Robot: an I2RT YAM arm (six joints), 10 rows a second.
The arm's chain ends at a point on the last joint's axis. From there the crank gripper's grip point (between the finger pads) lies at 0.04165 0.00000 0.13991 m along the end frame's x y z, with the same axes.
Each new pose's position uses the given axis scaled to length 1; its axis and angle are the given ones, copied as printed.
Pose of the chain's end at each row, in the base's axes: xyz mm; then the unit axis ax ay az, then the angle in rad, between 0 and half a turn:
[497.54, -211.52, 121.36, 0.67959, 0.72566, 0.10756, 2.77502]
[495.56, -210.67, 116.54, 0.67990, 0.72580, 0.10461, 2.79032]
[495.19, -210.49, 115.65, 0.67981, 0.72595, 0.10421, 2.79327]
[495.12, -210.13, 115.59, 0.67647, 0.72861, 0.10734, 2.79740]
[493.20, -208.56, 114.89, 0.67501, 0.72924, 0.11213, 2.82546]
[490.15, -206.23, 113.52, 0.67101, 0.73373, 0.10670, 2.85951]
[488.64, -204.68, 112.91, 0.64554, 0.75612, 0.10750, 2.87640]
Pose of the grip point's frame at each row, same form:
[552.01, -183.16, -11.07, 0.67959, 0.72566, 0.10756, 2.77502]
[548.02, -181.45, -16.52, 0.67990, 0.72580, 0.10461, 2.79032]
[547.28, -181.06, -17.51, 0.67981, 0.72595, 0.10421, 2.79327]
[547.03, -179.46, -17.35, 0.67647, 0.72861, 0.10734, 2.79740]
[543.00, -174.17, -17.95, 0.67501, 0.72924, 0.11213, 2.82546]
[535.12, -169.45, -20.40, 0.67101, 0.73373, 0.10670, 2.85951]
[529.36, -164.88, -21.51, 0.64554, 0.75612, 0.10750, 2.87640]

